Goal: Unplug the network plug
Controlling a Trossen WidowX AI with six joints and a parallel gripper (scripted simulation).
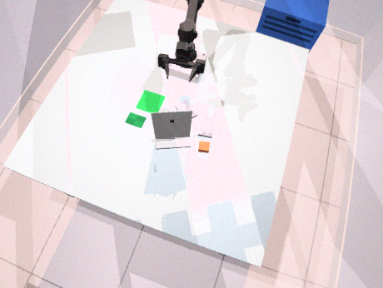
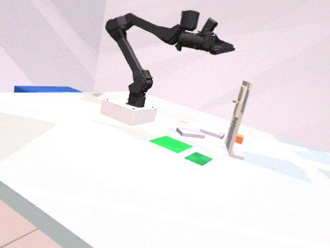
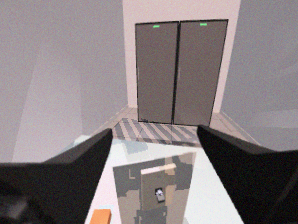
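My gripper tip is 70 mm short of the grey network plug, 20 mm to the left of it and 180 mm above it. Also, from my gripper tip: bright green marked square (100 mm behind, 160 mm to the right, 380 mm below); upright grey panel (90 mm ahead, 10 mm to the right, 250 mm below).
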